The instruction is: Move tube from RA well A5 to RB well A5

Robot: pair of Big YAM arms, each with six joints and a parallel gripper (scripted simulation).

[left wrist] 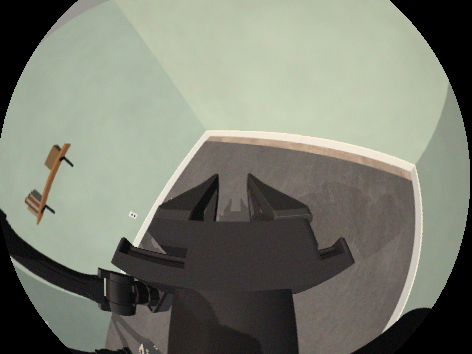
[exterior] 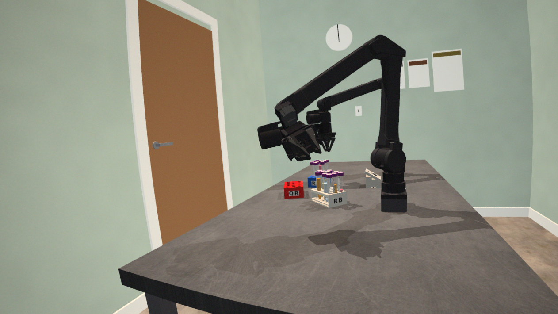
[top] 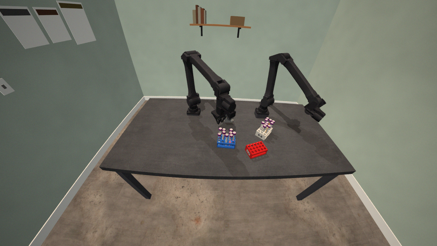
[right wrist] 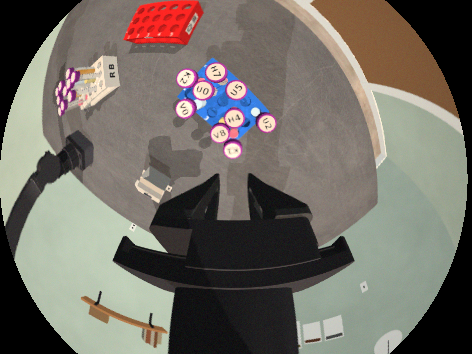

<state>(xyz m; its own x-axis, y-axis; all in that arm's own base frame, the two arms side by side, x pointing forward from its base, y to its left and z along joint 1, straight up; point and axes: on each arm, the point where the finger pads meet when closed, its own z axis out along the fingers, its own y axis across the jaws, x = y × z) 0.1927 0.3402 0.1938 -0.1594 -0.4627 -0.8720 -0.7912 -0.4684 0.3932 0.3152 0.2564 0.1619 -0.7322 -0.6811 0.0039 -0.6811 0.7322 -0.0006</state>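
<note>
Right now my right hand is 1 cm short of the tube, 1 cm to the right of it and 11 cm above it. From my right hand the other things lie so: red rack (10 cm ahead, 26 cm to the left, 15 cm below); done box (24 cm behind, 8 cm to the left, 13 cm below); rack RA (4 cm ahead, 5 cm to the left, 15 cm below).
</note>
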